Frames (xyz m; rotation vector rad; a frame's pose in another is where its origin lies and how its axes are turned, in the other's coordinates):
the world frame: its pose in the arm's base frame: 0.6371 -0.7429 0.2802 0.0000 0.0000 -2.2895
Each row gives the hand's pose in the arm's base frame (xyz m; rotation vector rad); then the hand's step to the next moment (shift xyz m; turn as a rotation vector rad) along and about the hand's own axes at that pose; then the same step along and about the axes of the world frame.
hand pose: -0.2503 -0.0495 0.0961 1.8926 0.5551 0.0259
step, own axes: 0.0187 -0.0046 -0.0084 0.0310 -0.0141 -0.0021
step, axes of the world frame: -0.0203 -0.0010 -0.0053 -0.0278 0.0047 -0.0192
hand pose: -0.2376 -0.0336 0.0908 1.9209 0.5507 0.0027
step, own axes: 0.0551 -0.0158 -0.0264 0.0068 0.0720 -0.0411
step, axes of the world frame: -0.0607 -0.0045 -0.0166 -0.0272 0.0062 0.0784
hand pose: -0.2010 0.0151 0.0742 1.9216 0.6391 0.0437
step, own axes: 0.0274 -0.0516 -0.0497 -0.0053 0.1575 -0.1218
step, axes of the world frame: -0.0435 -0.0558 -0.0296 -0.0549 -0.0186 0.1905
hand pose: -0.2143 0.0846 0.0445 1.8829 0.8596 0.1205
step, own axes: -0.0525 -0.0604 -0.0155 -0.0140 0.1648 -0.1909
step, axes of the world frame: 0.0551 -0.0532 -0.0279 -0.0673 -0.0737 0.2320
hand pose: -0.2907 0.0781 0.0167 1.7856 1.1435 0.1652
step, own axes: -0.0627 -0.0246 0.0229 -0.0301 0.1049 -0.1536
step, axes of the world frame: 0.0696 0.0117 -0.0086 -0.0271 -0.0723 0.1719
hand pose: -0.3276 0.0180 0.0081 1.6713 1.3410 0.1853
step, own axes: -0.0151 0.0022 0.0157 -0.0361 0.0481 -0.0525
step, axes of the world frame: 0.0124 0.0181 -0.0005 0.0073 -0.0124 0.0785
